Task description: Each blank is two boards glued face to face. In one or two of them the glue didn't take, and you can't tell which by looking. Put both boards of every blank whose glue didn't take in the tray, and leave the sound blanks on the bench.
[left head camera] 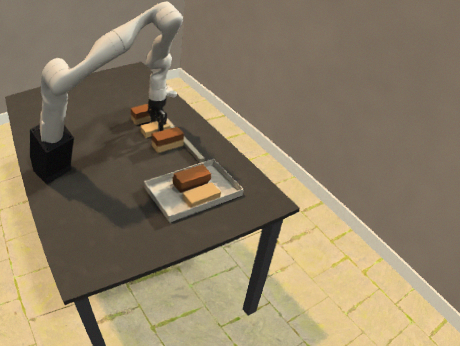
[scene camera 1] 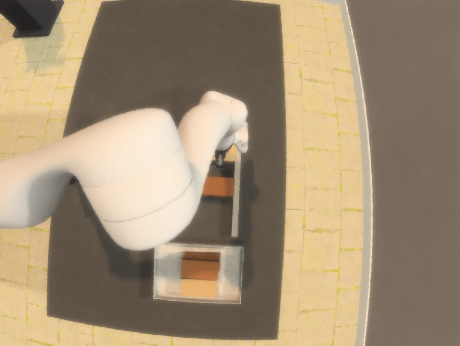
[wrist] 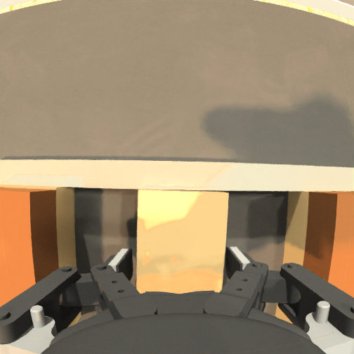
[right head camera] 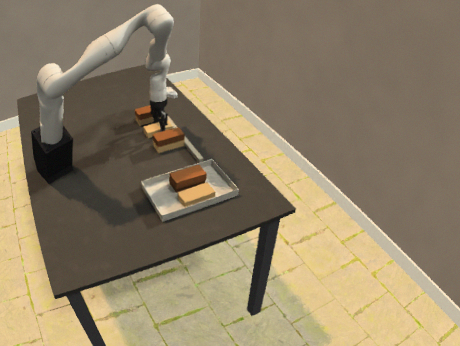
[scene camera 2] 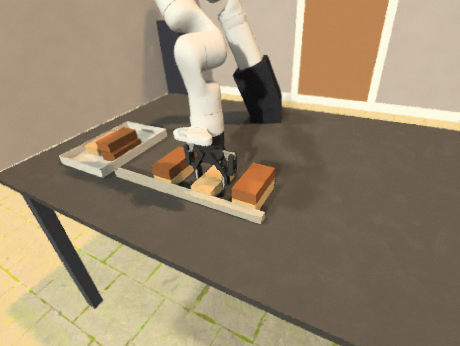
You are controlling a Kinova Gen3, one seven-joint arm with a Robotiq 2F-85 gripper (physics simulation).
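Where they show: gripper, fingertip midpoint: [left head camera: 156, 127] [right head camera: 159, 128] [scene camera 2: 212, 182]; arm's base at its link origin: [left head camera: 51, 133] [right head camera: 51, 134] [scene camera 2: 250, 64].
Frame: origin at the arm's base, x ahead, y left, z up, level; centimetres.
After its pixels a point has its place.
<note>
My gripper [left head camera: 161, 125] @(x 48.9, y 14.3, z -19.2 cm) [right head camera: 163, 126] @(x 48.9, y 14.3, z -19.2 cm) [scene camera 2: 211, 181] @(x 48.9, y 14.3, z -19.2 cm) [wrist: 178, 260] is open, its fingers on both sides of a single light board [left head camera: 149, 131] @(x 44.3, y 11.3, z -18.1 cm) [scene camera 2: 205, 186] @(x 52.7, y 15.0, z -17.8 cm) [wrist: 182, 220], with gaps in the wrist view. A two-board blank, brown over light, stands on each side: the tray-side blank [left head camera: 168, 139] @(x 48.0, y -1.1, z -15.6 cm) [right head camera: 169, 140] @(x 48.4, y -1.1, z -16.0 cm) [scene camera 1: 219, 186] @(x 50.1, y 1.9, z -14.8 cm) [scene camera 2: 171, 165] @(x 52.5, y 4.1, z -14.8 cm) and the far blank [left head camera: 140, 114] @(x 44.1, y 22.8, z -15.8 cm) [right head camera: 143, 115] @(x 44.0, y 22.8, z -15.7 cm) [scene camera 2: 254, 185] @(x 50.3, y 27.5, z -14.8 cm). The tray [left head camera: 162, 204] @(x 32.9, y -30.3, z -20.6 cm) [right head camera: 156, 202] @(x 32.9, y -29.5, z -20.6 cm) [scene camera 1: 167, 272] @(x 35.1, y -29.9, z -20.6 cm) [scene camera 2: 75, 162] @(x 61.0, y -28.9, z -18.3 cm) holds two brown boards [left head camera: 192, 177] @(x 45.8, y -27.7, z -14.6 cm) [scene camera 1: 200, 270] @(x 47.0, y -25.8, z -14.6 cm) [scene camera 2: 117, 142] @(x 49.0, y -22.6, z -15.5 cm), stacked offset, and a light board [left head camera: 202, 194] @(x 46.6, y -34.1, z -17.6 cm) [scene camera 1: 199, 288] @(x 47.1, y -33.0, z -17.6 cm) beside them.
A pale rail [left head camera: 194, 149] @(x 56.8, y -7.6, z -18.8 cm) [scene camera 1: 235, 215] @(x 56.5, y -6.9, z -18.8 cm) [scene camera 2: 190, 195] @(x 56.3, y 12.8, z -19.0 cm) [wrist: 280, 177] runs along the ends of the blanks and the single light board. The arm hides part of the row in scene camera 1. The robot's black base [left head camera: 51, 157] @(x -2.0, y -5.5, z -6.6 cm) [right head camera: 52, 157] @(x -1.5, y -5.3, z -6.6 cm) stands on the table.
</note>
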